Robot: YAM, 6 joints.
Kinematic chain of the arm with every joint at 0, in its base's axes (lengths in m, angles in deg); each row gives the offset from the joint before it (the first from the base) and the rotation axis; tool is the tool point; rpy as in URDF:
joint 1: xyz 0 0 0.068 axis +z
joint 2: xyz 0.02 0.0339 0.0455 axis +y
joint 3: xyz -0.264 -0.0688 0 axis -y
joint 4: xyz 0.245 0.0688 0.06 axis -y
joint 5: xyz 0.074 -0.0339 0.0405 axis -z
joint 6: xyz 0.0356 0 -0.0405 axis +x
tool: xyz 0 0 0 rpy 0 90 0
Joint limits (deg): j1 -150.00..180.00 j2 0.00..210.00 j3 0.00..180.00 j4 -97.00..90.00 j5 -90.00..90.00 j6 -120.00..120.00
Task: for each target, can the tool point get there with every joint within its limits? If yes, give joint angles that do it. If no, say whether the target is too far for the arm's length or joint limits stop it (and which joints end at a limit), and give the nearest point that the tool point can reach.
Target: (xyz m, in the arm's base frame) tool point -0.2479 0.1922 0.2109
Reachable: yes | joints 143.89 85.73 37.14 36.99 14.98 -47.06
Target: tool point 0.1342 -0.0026 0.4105
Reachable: yes | joints -10.10 47.79 71.26 -53.34 -36.19 54.63
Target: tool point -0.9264 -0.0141 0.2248
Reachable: no: too far | nearest point -0.6411 -0.0016 0.1898 | short by 0.288 m
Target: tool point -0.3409 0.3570 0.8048
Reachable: no: too far | nearest point -0.2581 0.2703 0.6298 | short by 0.212 m
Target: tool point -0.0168 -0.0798 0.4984
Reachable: yes | joints -100.58 36.31 56.22 34.14 3.05 -50.53
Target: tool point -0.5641 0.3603 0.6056
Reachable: no: too far | nearest point -0.4372 0.2793 0.4915 | short by 0.189 m
